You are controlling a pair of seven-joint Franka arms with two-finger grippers.
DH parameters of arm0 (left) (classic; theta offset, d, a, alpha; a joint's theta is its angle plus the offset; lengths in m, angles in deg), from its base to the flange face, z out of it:
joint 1: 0 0.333 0 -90
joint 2: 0 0 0 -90
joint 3: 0 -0.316 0.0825 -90
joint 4: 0 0 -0.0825 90
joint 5: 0 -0.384 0 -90
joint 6: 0 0 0.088 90
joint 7: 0 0.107 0 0
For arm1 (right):
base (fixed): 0 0 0 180
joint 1: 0 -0.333 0 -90
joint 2: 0 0 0 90
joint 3: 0 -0.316 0.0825 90
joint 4: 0 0 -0.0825 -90
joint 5: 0 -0.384 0 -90
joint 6: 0 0 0.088 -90
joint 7: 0 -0.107 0 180
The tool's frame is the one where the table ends.
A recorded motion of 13 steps. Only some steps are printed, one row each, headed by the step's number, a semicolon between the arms.
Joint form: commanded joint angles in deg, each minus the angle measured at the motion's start. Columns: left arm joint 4, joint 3, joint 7, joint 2, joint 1, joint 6, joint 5; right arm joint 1, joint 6, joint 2, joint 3, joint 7, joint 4, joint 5.
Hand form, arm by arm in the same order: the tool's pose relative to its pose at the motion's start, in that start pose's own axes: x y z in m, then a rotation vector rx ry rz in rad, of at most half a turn. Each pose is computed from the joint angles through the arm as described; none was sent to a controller.
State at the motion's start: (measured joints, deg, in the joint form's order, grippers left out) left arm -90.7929 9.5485 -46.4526 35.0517 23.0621 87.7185 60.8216; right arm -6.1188 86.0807 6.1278 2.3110 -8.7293 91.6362 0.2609
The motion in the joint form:
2: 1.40 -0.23 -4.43 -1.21 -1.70 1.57 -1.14; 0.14 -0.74 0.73 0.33 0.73 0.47 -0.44
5: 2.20 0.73 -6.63 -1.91 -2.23 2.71 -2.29; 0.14 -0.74 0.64 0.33 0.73 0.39 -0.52
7: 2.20 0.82 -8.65 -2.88 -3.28 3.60 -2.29; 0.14 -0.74 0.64 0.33 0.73 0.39 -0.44
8: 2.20 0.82 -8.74 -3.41 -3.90 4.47 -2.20; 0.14 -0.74 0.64 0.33 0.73 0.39 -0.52
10: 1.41 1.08 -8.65 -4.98 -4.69 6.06 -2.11; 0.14 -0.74 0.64 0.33 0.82 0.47 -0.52
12: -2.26 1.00 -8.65 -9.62 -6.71 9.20 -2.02; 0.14 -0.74 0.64 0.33 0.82 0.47 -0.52
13: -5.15 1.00 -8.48 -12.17 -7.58 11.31 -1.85; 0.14 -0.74 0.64 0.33 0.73 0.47 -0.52
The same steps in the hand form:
2: -0.0214 0.0117 0.0045 0.0041 0.0512 -0.0313; -0.0049 0.0045 -0.0016 0.0075 -0.0096 -0.0052
5: -0.0365 0.0190 0.0113 0.0117 0.0795 -0.0357; -0.0044 0.0042 -0.0014 0.0088 -0.0099 -0.0053
7: -0.0496 0.0233 0.0192 0.0116 0.0943 -0.0490; -0.0044 0.0044 -0.0014 0.0074 -0.0097 -0.0052
8: -0.0565 0.0261 0.0230 0.0059 0.1051 -0.0383; -0.0044 0.0042 -0.0014 0.0088 -0.0099 -0.0053
10: -0.0707 0.0280 0.0295 -0.0036 0.1240 -0.0168; -0.0044 0.0042 -0.0008 0.0086 -0.0113 -0.0069
12: -0.1000 0.0221 0.0451 -0.0156 0.1675 0.0125; -0.0044 0.0042 -0.0008 0.0086 -0.0113 -0.0069
13: -0.1091 0.0148 0.0536 -0.0263 0.1901 0.0178; -0.0044 0.0042 -0.0008 0.0086 -0.0113 -0.0053

